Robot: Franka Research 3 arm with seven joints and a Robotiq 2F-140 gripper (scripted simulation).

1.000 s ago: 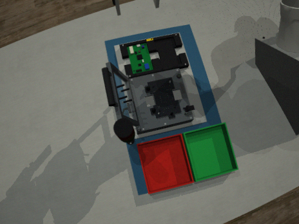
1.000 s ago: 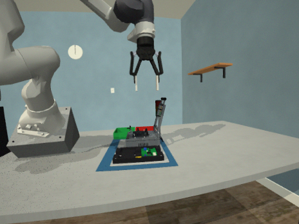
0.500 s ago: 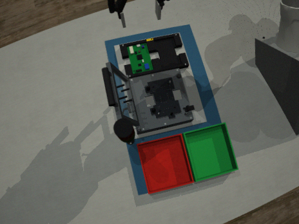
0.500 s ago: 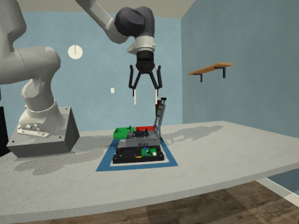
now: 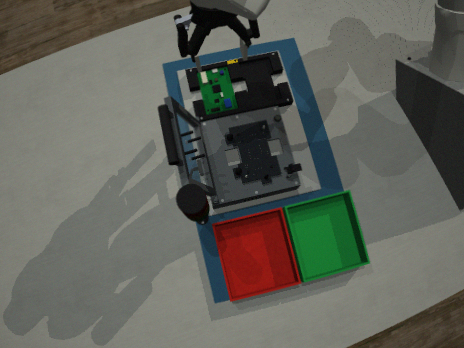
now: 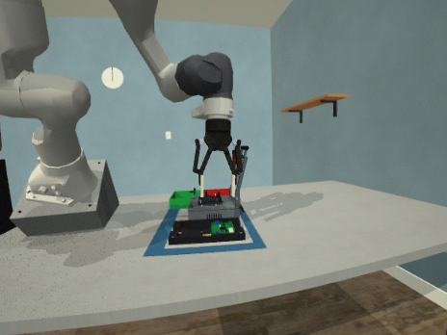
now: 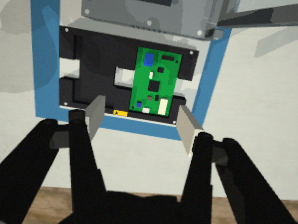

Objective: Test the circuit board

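Right now the green circuit board is 10 mm ahead of my hand, 10 mm to the left of it and 130 mm below it. Round my hand: latch hook (60 mm behind, 250 mm to the left, 60 mm below); clear lid (120 mm ahead, 170 mm to the left, 30 mm above); tester plate (190 mm to the left, 80 mm below).
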